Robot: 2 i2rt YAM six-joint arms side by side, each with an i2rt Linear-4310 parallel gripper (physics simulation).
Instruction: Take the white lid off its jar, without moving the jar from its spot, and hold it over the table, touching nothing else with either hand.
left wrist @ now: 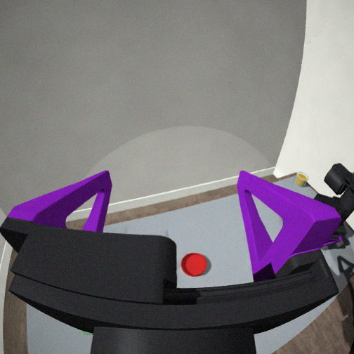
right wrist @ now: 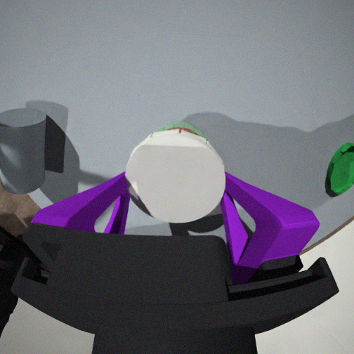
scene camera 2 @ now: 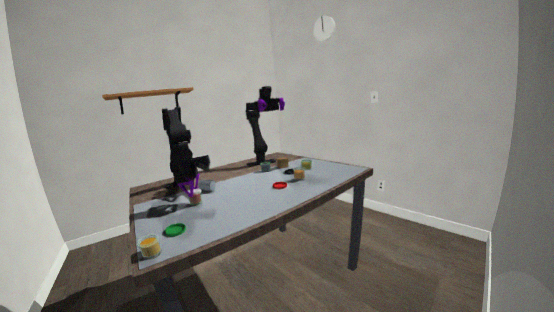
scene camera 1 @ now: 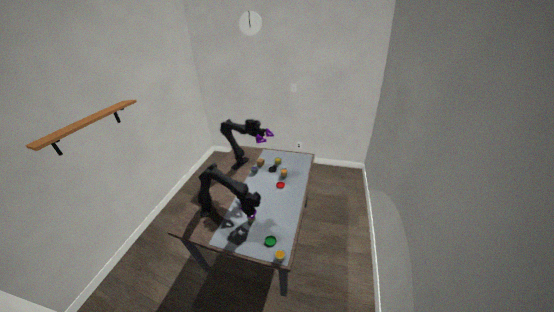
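Pixels of known places: left gripper, fingertip midpoint: [scene camera 2: 275,104] [scene camera 1: 270,138]; right gripper, fingertip midpoint: [scene camera 2: 193,193] [scene camera 1: 250,215]; left arm's base at its link origin: [scene camera 1: 240,163]; right arm's base at its link origin: [scene camera 1: 206,206].
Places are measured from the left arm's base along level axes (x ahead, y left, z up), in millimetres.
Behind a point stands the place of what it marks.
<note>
The white lid [scene camera 2: 197,191] {z 61, x 535, y -434 mm} [right wrist: 175,192] sits on its jar [scene camera 2: 196,200] {z 27, x 548, y -445 mm}, which has reddish contents and stands upright near the left part of the mat. In the right wrist view, a thin arc of the jar's green-tinted glass [right wrist: 182,126] shows behind the lid. My right gripper [scene camera 1: 252,215] {z 48, x 518, y -455 mm} [scene camera 2: 194,193] {z 48, x 518, y -455 mm} [right wrist: 174,178] points down over the jar, with a fingertip against each side of the lid; it is shut on the lid. My left gripper [scene camera 1: 265,136] {z 392, x 392, y 1 mm} [scene camera 2: 272,104] {z 392, x 392, y 1 mm} [left wrist: 174,177] is wide open and empty, high above the table's far end, away from the jar.
A grey cylinder [scene camera 2: 207,186] {z 34, x 409, y -391 mm} [right wrist: 22,150] stands near the jar. A green lid [scene camera 1: 270,241] {z 3, x 734, y -526 mm} [scene camera 2: 175,230] {z 3, x 732, y -523 mm} [right wrist: 344,170] and a yellow-filled jar [scene camera 1: 280,255] {z 40, x 851, y -587 mm} [scene camera 2: 150,247] {z 39, x 871, y -572 mm} are near the table's end. A red lid [scene camera 1: 280,185] {z 3, x 506, y -55 mm} [scene camera 2: 280,185] {z 3, x 499, y -47 mm} [left wrist: 194,264], a wooden block [scene camera 2: 282,162] {z 38, x 213, y 81 mm} and other jars lie farther off.
</note>
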